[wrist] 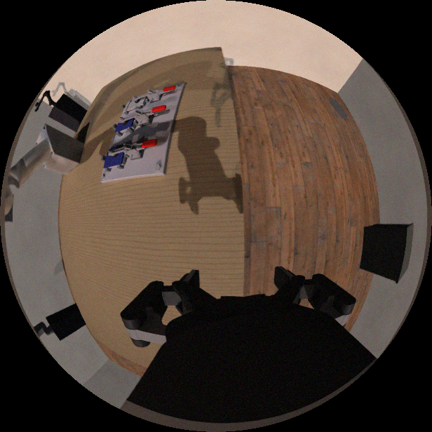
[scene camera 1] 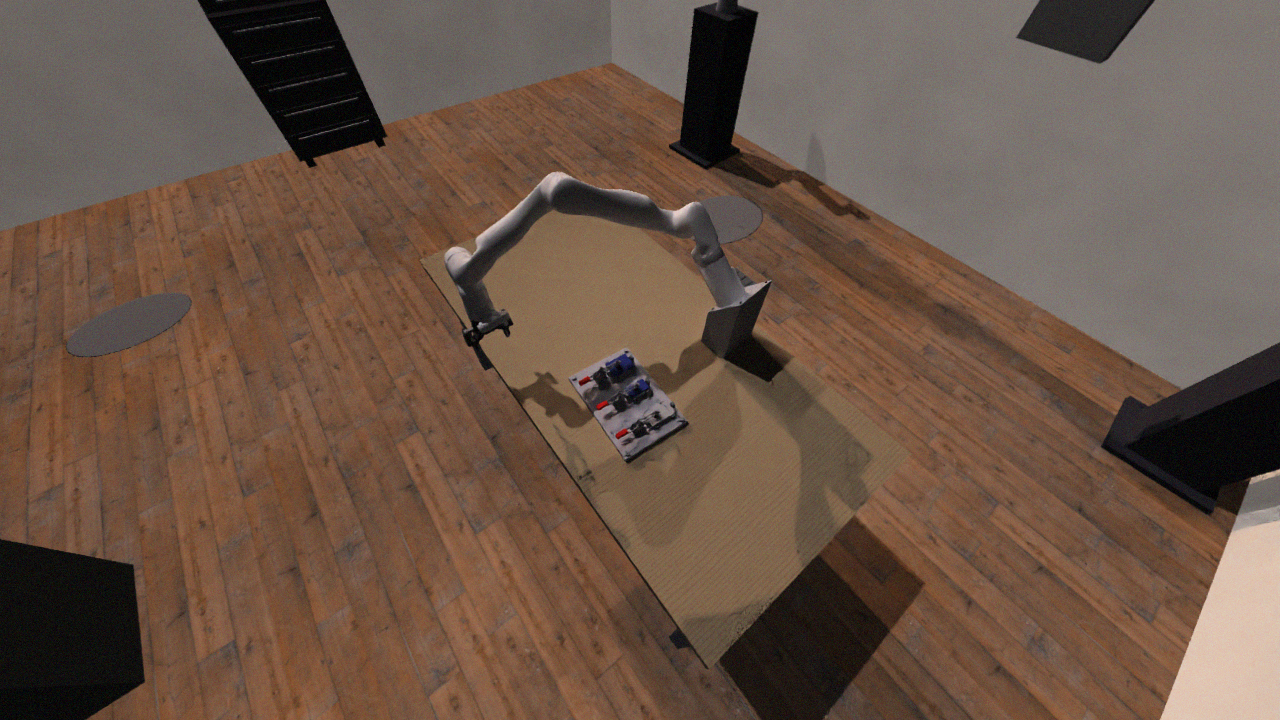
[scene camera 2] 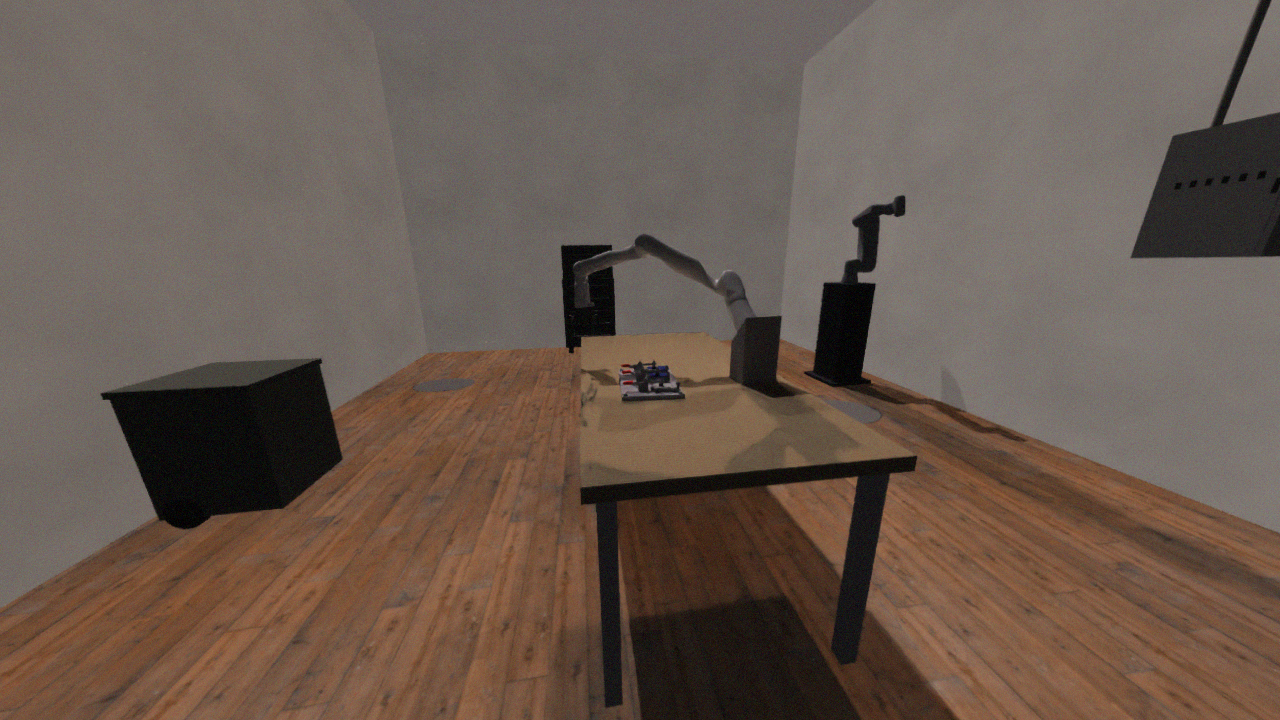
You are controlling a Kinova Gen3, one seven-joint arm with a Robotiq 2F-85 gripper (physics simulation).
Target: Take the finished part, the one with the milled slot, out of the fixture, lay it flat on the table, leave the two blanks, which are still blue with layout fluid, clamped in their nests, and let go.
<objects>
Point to a fixture plate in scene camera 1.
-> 612,421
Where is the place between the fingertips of my gripper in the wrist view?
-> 237,277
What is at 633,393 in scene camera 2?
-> A fixture plate.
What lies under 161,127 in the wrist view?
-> A fixture plate.
</objects>
